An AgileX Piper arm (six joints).
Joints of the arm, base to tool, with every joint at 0 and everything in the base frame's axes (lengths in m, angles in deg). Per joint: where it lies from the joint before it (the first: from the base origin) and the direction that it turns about. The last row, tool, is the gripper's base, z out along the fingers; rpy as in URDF.
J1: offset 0 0 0.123 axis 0 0 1
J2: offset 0 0 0 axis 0 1 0
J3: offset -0.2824 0 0.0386 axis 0 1 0
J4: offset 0.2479 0 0.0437 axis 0.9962 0 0.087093
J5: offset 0 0 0 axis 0 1 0
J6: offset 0.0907 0 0.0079 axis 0.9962 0 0.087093
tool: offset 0 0 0 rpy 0 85.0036 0
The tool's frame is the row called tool.
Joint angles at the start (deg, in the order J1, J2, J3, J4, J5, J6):
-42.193 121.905 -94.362 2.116 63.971 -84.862
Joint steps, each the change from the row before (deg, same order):
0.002 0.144 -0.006 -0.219 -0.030 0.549
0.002 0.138 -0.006 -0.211 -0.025 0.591
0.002 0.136 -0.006 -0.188 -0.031 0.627
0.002 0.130 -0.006 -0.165 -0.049 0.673
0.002 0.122 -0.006 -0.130 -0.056 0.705
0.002 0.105 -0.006 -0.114 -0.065 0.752
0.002 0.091 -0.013 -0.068 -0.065 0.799
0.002 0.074 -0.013 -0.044 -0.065 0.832
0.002 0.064 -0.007 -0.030 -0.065 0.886
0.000 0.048 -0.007 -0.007 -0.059 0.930
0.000 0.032 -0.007 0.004 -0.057 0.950
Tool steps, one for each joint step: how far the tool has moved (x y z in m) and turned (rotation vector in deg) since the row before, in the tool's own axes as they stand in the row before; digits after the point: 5 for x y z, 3 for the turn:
0.00032 -0.00016 0.00106 -0.089 0.208 0.455
0.00030 -0.00015 0.00101 -0.086 0.201 0.500
0.00026 -0.00016 0.00100 -0.079 0.181 0.546
0.00022 -0.00018 0.00095 -0.056 0.158 0.601
0.00017 -0.00018 0.00089 -0.043 0.125 0.648
0.00014 -0.00019 0.00076 -0.018 0.107 0.701
0.00006 -0.00020 0.00063 -0.003 0.063 0.768
0.00002 -0.00018 0.00050 0.011 0.038 0.811
0.00001 -0.00016 0.00045 0.013 0.025 0.871
-0.00001 -0.00014 0.00033 0.019 0.003 0.927
-0.00003 -0.00012 0.00021 0.030 -0.010 0.952

